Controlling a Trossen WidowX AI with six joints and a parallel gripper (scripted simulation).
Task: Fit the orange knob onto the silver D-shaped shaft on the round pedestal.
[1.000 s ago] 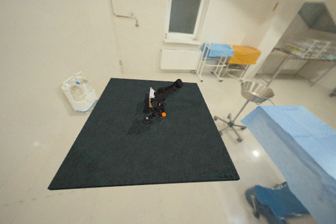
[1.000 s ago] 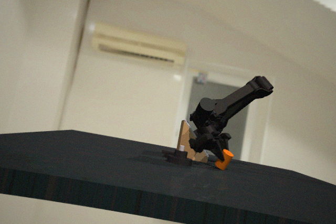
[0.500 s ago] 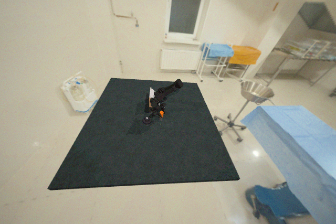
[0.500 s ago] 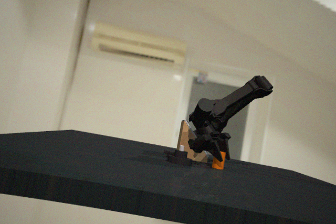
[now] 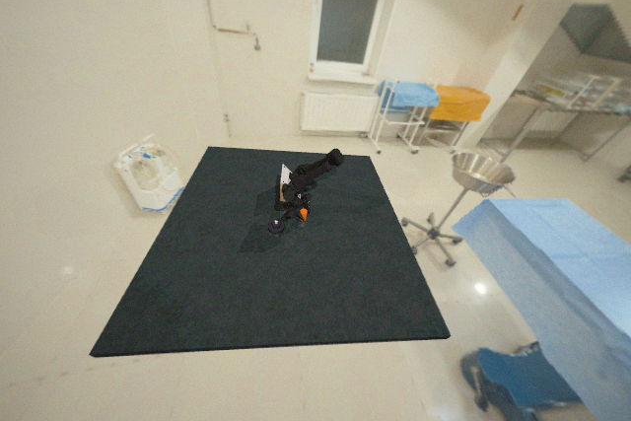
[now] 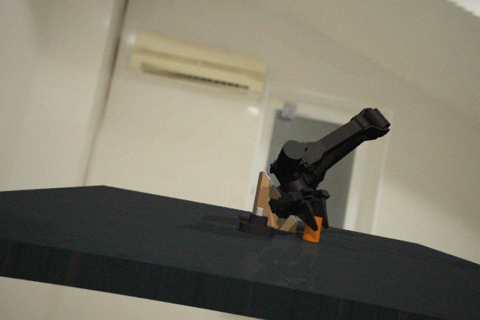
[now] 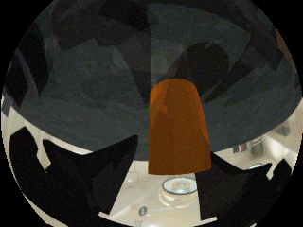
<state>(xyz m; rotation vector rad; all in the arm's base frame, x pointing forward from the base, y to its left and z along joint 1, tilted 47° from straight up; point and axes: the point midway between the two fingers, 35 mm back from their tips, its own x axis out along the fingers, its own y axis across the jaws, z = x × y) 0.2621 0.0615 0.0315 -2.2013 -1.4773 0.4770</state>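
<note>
Now: gripper tip 2 cm past the orange knob, 2 cm to the left of it and 1 cm below it. Round my gripper tip: round black pedestal (5 cm ahead, 17 cm to the right).
</note>
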